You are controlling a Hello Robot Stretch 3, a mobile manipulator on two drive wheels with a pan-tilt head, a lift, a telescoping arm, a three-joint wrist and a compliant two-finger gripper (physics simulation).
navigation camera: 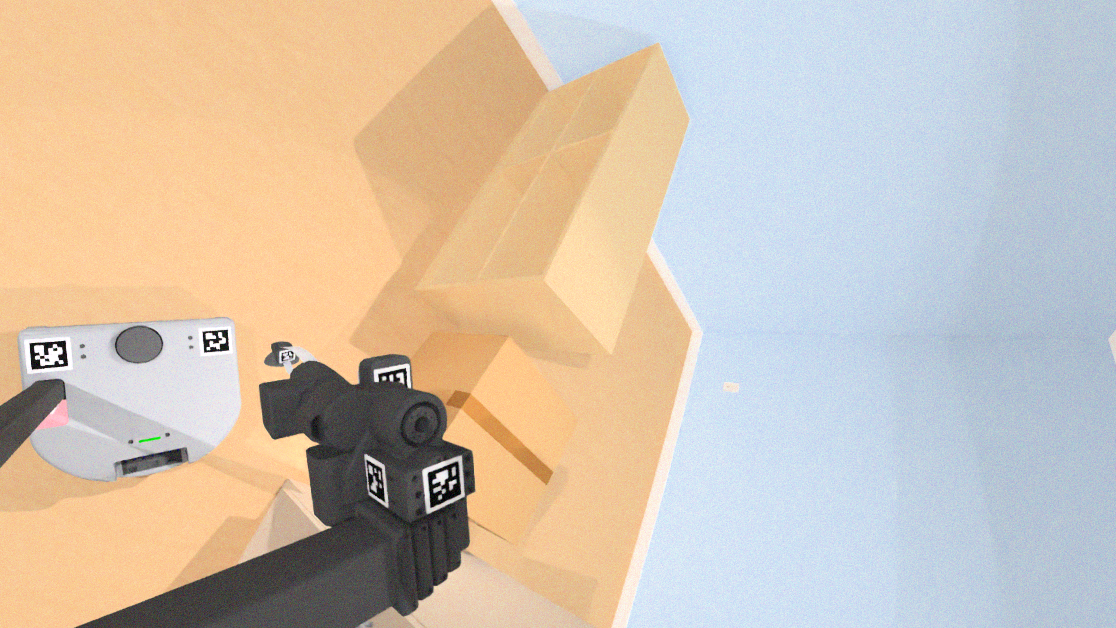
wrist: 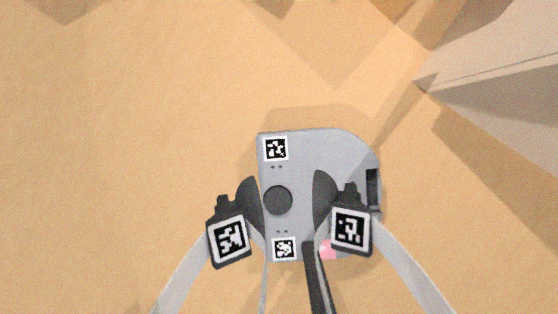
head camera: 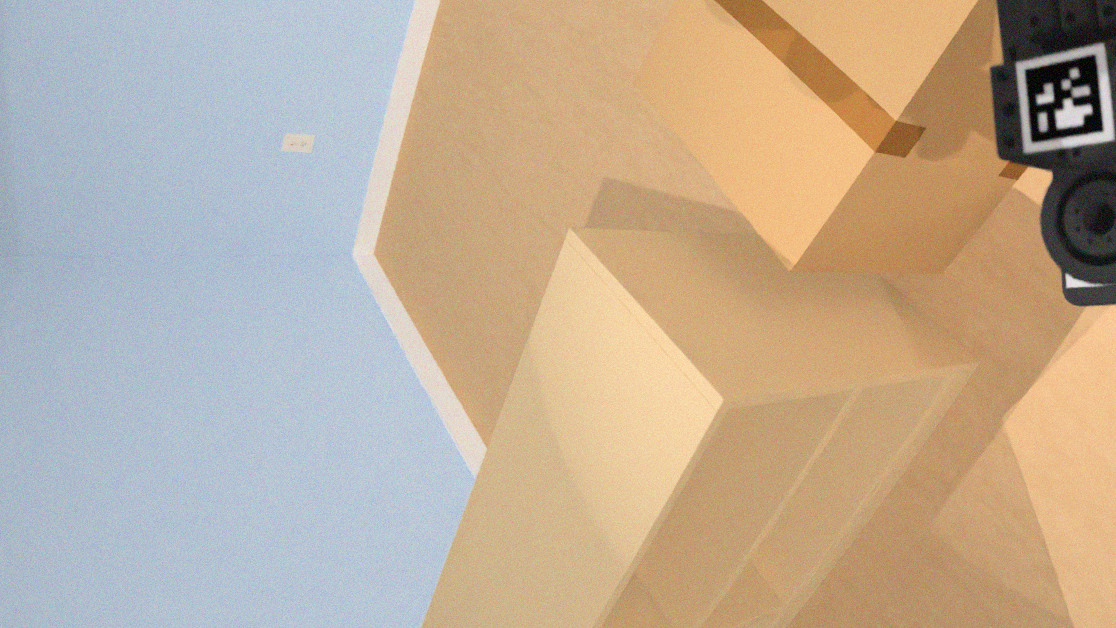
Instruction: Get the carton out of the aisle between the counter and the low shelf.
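Pixels of known places: gripper, between the fingertips: [navigation camera: 280,373]; robot's base, origin of its link: [navigation camera: 140,342].
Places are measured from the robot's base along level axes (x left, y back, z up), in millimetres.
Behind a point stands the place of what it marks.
Observation:
The carton [head camera: 741,140] {x -863, y 235, z 407 mm} [navigation camera: 526,398] {x -844, y 241, z 407 mm} is an orange-brown box with a darker tape strip. It stands on the floor, near one end of the pale wooden low shelf [head camera: 600,437] {x -953, y -172, z 611 mm} [navigation camera: 616,195] {x -1071, y -374, z 611 mm}. In the navigation view my wrist hides part of the carton. The beige counter [navigation camera: 499,581] {x -605, y 658, z 514 mm} [wrist: 490,75] shows at the bottom of the navigation view, on the carton's other side from the shelf, and at the right of the wrist view. My gripper [navigation camera: 282,355] {x -141, y 22, z 660 mm} [wrist: 286,195] {x -141, y 22, z 660 mm} is open with nothing between its fingers, high over my base and apart from the carton.
My grey base [navigation camera: 156,390] {x -20, y 92, z 160 mm} [wrist: 320,155] is on the floor to the left of the carton in the navigation view. A blue wall [head camera: 195,351] {x -2838, y -83, z 814 mm} [navigation camera: 858,234] {x -2503, y -339, z 1223 mm} with a white skirting runs behind the shelf and the carton. A small outlet [head camera: 298,142] {x -2990, y 651, z 401 mm} [navigation camera: 730,386] {x -2994, y 645, z 397 mm} is on the wall.

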